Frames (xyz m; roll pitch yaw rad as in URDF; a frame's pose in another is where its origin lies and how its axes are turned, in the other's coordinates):
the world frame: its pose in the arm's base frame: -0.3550 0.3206 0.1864 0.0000 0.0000 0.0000
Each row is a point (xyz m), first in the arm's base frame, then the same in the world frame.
Working: the arm's base frame: its pose in the world frame: 0.3550 -0.3206 -0.1864 0.0000 0.0000 0.0000

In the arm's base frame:
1: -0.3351 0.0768 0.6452
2: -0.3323 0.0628 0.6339
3: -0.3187 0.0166 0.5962
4: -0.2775 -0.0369 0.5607
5: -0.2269 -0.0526 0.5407
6: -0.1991 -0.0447 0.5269
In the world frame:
1: 0.0199 -0.2438 0.4588
2: 0.0227 -0.2578 0.4475
3: 0.0363 -0.3040 0.4098
4: 0.0775 -0.3575 0.3743
5: 0.1281 -0.3732 0.3543
6: 0.1559 -0.3653 0.3405

